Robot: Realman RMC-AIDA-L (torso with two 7-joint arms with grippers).
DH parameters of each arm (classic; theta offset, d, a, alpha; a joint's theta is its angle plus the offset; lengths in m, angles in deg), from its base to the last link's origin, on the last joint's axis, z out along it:
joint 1: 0 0.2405 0 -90
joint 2: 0 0 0 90
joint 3: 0 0.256 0 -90
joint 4: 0 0 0 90
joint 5: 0 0.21 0 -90
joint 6: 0 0 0 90
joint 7: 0 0.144 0 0
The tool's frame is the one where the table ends.
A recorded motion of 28 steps. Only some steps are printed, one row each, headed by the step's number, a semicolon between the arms.
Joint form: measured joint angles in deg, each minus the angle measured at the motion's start. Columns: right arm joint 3, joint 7, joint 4, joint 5, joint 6, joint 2, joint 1; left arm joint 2, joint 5, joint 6, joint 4, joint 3, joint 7, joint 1.
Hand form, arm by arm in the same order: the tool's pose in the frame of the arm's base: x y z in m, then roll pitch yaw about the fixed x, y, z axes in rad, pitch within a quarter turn. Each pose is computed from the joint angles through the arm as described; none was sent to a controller.
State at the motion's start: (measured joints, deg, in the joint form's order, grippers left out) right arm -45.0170 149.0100 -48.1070 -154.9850 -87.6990 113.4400 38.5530; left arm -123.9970 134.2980 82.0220 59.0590 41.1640 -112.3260 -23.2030
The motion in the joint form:
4: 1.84 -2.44 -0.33 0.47 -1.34 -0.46 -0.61; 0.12 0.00 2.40 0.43 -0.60 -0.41 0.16
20: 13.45 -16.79 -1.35 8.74 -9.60 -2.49 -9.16; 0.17 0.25 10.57 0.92 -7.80 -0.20 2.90
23: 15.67 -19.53 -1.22 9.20 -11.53 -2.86 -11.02; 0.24 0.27 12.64 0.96 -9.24 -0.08 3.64
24: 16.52 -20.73 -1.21 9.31 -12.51 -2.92 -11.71; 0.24 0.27 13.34 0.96 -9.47 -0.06 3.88
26: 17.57 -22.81 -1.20 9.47 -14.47 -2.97 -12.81; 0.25 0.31 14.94 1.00 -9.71 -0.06 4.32
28: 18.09 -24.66 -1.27 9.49 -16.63 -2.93 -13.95; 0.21 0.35 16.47 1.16 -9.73 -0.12 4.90
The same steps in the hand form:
4: 0.3037 0.3572 0.0574 -2.7803 0.0778 -1.3560; -0.3028 0.3140 0.0206 -2.8770 -0.3218 0.8859
20: 0.3376 0.3089 0.0878 -2.9729 0.1938 -1.3266; -0.3185 0.2828 0.0330 -2.9740 -0.3654 0.9968
23: 0.3462 0.2950 0.0929 -2.9990 0.2061 -1.3279; -0.3216 0.2745 0.0354 -3.0006 -0.3714 1.0211
24: 0.3487 0.2892 0.0941 -3.0117 0.2078 -1.3255; -0.3221 0.2718 0.0355 -3.0112 -0.3700 1.0276
26: 0.3516 0.2791 0.0952 -3.0364 0.2020 -1.3166; -0.3221 0.2663 0.0352 -3.0357 -0.3623 1.0382
28: 0.3537 0.2681 0.0949 -3.0626 0.1862 -1.3086; -0.3222 0.2603 0.0347 -3.0589 -0.3523 1.0489

